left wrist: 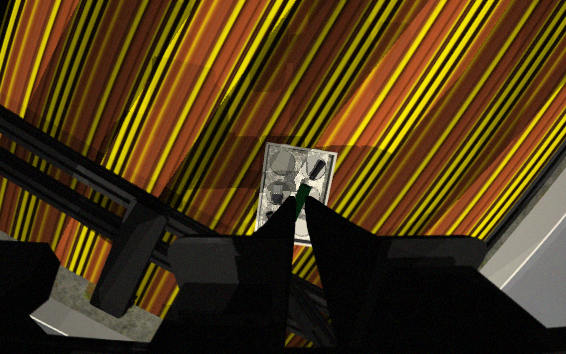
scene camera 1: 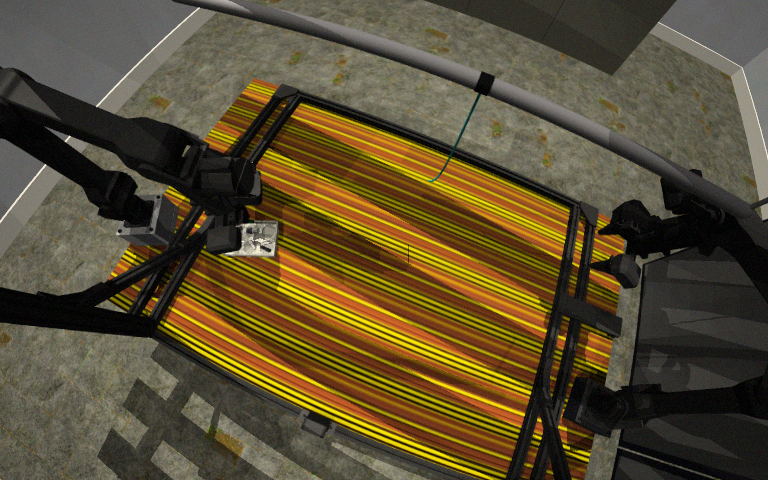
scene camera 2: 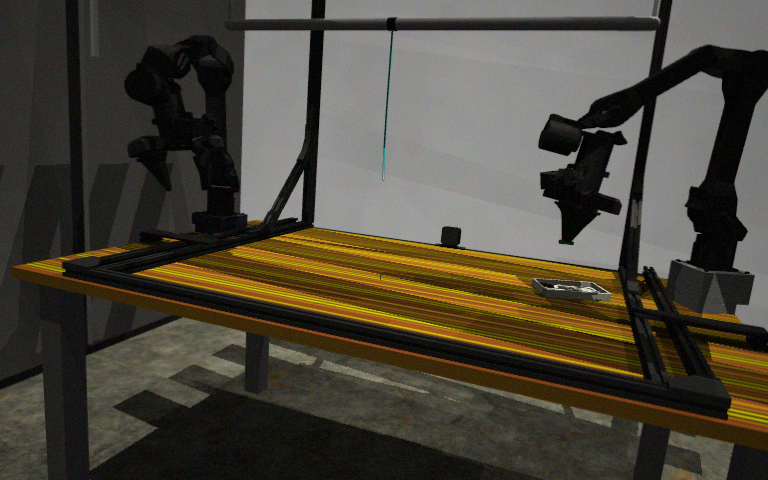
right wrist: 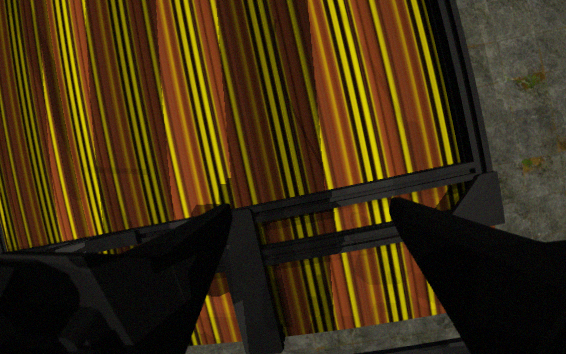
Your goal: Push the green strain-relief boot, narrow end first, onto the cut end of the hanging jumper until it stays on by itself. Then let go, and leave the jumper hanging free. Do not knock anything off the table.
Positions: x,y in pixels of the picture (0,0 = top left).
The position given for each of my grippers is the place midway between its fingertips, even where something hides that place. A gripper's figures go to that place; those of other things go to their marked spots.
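There's a grey parts tray (scene camera 1: 267,236) sitting 77 cm from the lens. As for my grippers, my left gripper (scene camera 1: 247,220) is 68 cm from the lens, and my right gripper (scene camera 1: 594,249) is at 76 cm from the lens.
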